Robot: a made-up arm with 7 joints. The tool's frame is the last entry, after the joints.
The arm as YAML. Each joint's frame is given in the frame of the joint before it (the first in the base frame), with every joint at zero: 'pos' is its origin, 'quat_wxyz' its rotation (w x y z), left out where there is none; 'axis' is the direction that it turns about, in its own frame. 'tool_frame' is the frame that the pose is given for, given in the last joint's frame.
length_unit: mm
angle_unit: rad
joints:
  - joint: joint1
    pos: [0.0, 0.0, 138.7]
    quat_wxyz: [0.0, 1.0, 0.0, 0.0]
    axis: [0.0, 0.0, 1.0]
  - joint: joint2
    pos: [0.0, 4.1, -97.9]
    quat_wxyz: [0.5, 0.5, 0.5, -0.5]
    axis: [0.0, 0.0, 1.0]
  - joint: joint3
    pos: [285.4, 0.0, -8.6]
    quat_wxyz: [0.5, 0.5, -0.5, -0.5]
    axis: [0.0, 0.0, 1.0]
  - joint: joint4
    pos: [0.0, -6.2, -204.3]
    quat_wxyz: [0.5, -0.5, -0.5, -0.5]
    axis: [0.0, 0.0, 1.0]
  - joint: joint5
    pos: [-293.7, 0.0, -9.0]
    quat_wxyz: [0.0, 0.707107, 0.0, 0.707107]
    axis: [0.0, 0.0, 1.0]
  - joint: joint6
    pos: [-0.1, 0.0, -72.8]
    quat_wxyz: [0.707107, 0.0, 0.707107, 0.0]
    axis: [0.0, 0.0, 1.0]
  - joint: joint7
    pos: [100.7, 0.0, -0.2]
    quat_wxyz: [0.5, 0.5, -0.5, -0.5]
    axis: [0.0, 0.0, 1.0]
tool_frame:
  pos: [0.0, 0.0, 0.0]
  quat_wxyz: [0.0, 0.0, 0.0, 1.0]
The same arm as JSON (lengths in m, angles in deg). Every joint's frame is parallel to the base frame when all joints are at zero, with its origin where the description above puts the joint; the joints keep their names.
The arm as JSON. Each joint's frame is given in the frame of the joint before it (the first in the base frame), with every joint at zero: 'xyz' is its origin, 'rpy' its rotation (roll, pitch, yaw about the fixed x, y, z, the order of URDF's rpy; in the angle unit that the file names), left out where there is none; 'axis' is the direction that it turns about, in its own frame. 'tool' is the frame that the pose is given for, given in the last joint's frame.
{"units": {"length": "m", "angle": "deg"}, "joints": [{"name": "joint1", "type": "revolute", "origin": {"xyz": [0.0, 0.0, 0.1387]}, "axis": [0.0, 0.0, -1.0]}, {"name": "joint2", "type": "revolute", "origin": {"xyz": [0.0, -0.0041, 0.0979]}, "axis": [0.0, 1.0, 0.0]}, {"name": "joint3", "type": "revolute", "origin": {"xyz": [0.0, -0.0086, 0.2854]}, "axis": [0.0, 0.0, -1.0]}, {"name": "joint4", "type": "revolute", "origin": {"xyz": [0.0, -0.0062, 0.2043]}, "axis": [0.0, 1.0, 0.0]}, {"name": "joint5", "type": "revolute", "origin": {"xyz": [0.0, -0.009, 0.2937]}, "axis": [0.0, 0.0, -1.0]}, {"name": "joint6", "type": "revolute", "origin": {"xyz": [0.0, -0.0001, 0.0728]}, "axis": [0.0, 1.0, 0.0]}, {"name": "joint7", "type": "revolute", "origin": {"xyz": [0.0, -0.0002, 0.1007]}, "axis": [0.0, 0.0, -1.0]}], "tool": {"origin": {"xyz": [0.0, 0.0, 0.0], "rpy": [180.0, 0.0, 0.0]}}}
